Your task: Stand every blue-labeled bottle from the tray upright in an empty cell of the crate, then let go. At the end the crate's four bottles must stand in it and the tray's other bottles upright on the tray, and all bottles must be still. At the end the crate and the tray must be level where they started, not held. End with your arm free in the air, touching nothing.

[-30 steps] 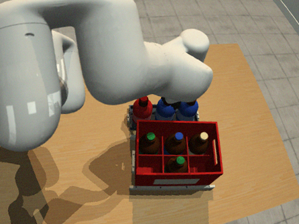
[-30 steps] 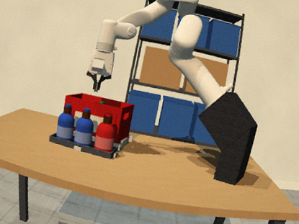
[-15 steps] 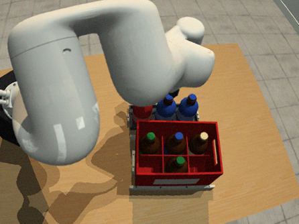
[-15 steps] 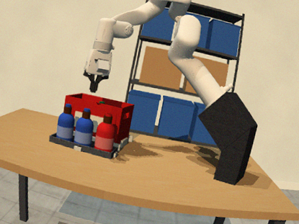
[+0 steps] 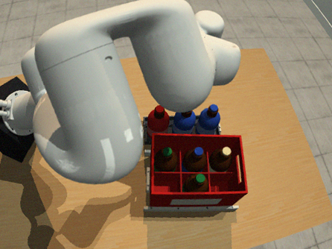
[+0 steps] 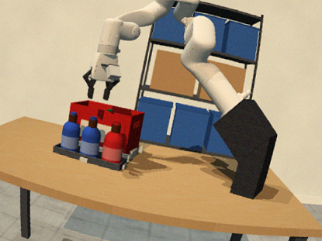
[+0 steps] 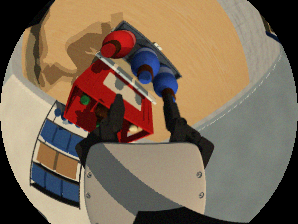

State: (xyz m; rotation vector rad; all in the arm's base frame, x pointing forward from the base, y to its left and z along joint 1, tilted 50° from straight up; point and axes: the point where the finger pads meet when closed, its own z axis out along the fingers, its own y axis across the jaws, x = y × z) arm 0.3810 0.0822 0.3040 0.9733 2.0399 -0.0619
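Right now the red-labeled bottle is 16 cm below my hand, 8 cm behind it and 3 cm to the left of it. Round my hand: red crate 19 cm to the right, 16 cm below, 5 cm behind; then dark tray 23 cm below.
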